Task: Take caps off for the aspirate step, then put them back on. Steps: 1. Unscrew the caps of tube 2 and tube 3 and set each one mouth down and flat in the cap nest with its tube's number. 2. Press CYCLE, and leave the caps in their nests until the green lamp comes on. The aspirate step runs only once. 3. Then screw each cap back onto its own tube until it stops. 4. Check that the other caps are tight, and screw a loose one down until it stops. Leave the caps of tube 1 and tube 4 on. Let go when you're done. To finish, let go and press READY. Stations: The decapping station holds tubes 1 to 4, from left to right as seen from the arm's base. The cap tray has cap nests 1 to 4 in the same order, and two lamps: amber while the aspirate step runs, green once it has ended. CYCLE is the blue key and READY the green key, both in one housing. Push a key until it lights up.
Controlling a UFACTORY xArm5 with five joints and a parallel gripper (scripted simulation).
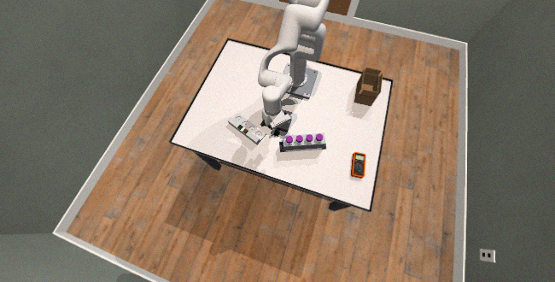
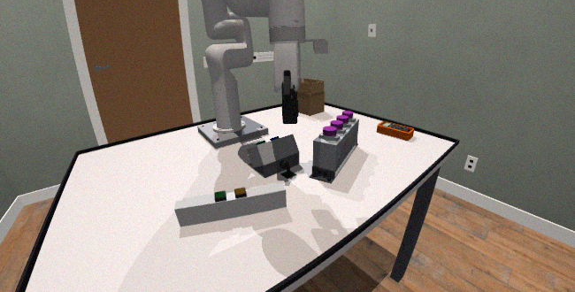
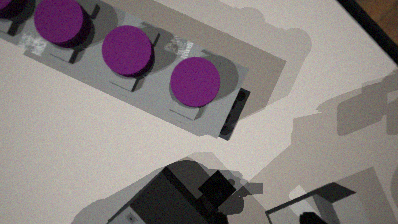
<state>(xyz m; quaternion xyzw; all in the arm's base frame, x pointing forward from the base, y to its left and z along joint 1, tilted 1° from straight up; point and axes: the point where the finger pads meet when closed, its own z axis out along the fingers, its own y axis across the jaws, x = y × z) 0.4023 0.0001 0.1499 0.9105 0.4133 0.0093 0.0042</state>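
My hand is 190 mm to the right of the purple cap, 60 mm above it and 10 mm past it. The rest, counted from my hand: key housing 120 mm below, 90 mm behind; blue key 110 mm below, 110 mm behind, 20 mm to the left; green key 110 mm below, 110 mm behind, 20 mm to the right.
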